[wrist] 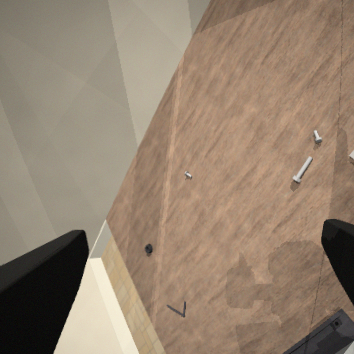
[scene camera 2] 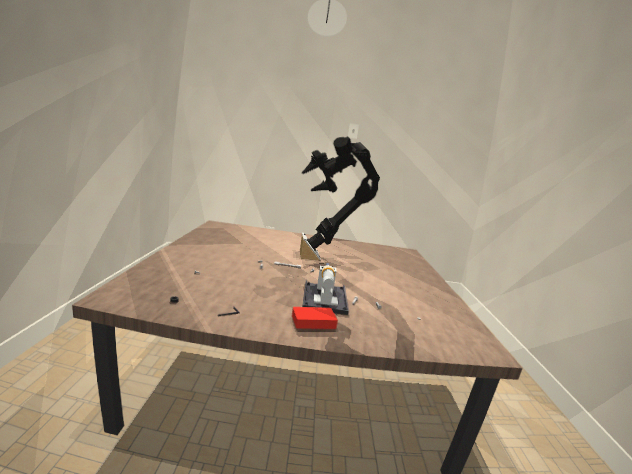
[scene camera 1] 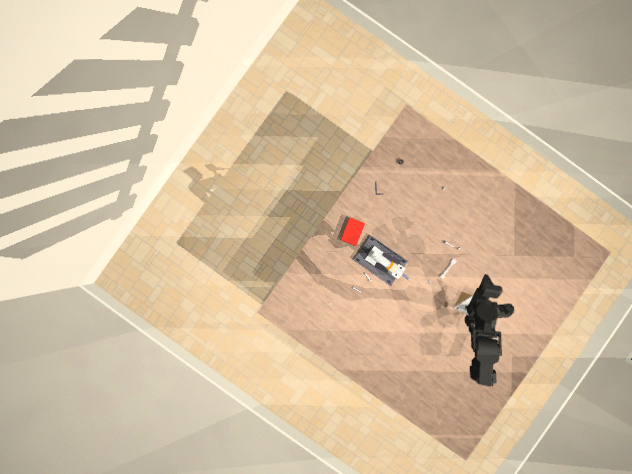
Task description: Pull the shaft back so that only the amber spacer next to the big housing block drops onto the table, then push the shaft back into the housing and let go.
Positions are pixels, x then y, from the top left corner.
Scene:
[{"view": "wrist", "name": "my gripper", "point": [205,236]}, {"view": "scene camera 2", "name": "my gripper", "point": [306,182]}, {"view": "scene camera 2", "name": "red block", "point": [304,317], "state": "on the table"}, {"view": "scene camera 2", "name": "housing fixture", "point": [324,294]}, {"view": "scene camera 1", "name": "my gripper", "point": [482,281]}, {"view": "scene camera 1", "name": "housing fixture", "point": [375,256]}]

